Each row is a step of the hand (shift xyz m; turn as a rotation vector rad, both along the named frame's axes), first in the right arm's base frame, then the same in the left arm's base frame.
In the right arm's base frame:
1: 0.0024 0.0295 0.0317 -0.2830 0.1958 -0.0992
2: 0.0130 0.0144 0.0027 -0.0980 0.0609 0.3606
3: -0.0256 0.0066 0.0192 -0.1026 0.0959 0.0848
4: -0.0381 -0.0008 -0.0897 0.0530 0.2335 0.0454
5: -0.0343 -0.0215 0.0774 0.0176 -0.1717 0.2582
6: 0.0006 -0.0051 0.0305 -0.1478 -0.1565 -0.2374
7: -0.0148 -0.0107 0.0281 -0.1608 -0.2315 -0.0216
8: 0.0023 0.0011 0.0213 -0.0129 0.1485 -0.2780
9: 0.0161 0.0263 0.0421 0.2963 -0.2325 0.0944
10: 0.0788 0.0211 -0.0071 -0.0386 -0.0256 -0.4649
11: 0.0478 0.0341 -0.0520 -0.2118 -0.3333 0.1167
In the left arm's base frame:
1: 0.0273 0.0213 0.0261 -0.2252 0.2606 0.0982
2: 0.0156 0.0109 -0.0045 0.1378 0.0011 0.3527
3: -0.0079 0.0070 0.0309 -0.0084 0.0932 0.1348
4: -0.0797 0.0249 -0.0502 0.1299 0.2051 0.0206
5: 0.0098 -0.0306 0.0812 0.1098 -0.2221 0.1873
6: 0.0159 -0.0114 0.0240 -0.2898 -0.0737 -0.1153
7: 0.0009 -0.0134 0.0307 -0.2014 -0.1885 0.0619
8: 0.0138 -0.0038 0.0159 -0.1232 0.2031 -0.2075
9: 0.0430 0.0135 0.0263 0.2232 -0.2973 -0.1122
10: 0.0640 0.0073 -0.0505 -0.2935 0.0796 -0.3546
11: 0.0183 0.0349 -0.0678 -0.1930 -0.3058 0.1969

